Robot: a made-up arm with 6 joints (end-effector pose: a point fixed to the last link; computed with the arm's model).
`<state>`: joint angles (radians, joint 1 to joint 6).
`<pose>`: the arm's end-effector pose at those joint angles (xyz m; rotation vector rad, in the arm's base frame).
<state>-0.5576 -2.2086 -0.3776 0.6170 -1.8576 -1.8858</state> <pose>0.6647 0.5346 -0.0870 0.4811 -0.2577 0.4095</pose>
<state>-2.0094 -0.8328 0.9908 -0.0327 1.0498 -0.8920</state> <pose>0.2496 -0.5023 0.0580 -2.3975 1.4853 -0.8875</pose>
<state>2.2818 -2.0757 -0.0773 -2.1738 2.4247 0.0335</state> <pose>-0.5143 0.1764 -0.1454 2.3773 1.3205 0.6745</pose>
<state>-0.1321 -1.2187 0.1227 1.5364 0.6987 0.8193</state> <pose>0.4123 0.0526 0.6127 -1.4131 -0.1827 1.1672</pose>
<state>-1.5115 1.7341 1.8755 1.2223 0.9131 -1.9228</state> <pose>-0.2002 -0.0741 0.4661 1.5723 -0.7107 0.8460</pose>
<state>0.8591 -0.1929 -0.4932 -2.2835 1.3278 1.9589</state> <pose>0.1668 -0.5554 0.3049 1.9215 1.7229 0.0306</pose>
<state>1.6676 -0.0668 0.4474 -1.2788 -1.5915 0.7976</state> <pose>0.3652 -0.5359 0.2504 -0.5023 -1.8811 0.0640</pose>
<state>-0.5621 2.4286 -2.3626 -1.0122 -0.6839 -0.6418</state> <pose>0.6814 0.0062 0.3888 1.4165 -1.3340 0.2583</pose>
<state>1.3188 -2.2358 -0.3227 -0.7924 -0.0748 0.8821</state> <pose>-0.4670 0.0022 0.6942 -1.0419 0.5165 -1.0072</pose>
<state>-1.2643 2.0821 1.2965 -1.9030 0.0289 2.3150</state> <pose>0.0578 0.2462 0.4761 -1.8809 1.5197 1.4669</pose>
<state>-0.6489 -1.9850 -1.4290 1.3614 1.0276 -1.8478</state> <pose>0.5218 0.1353 -0.5222 -1.6103 0.1243 0.2544</pose>
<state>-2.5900 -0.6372 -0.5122 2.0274 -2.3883 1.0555</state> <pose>0.0820 -0.2890 -0.5059 -0.3781 -1.5241 0.0613</pose>
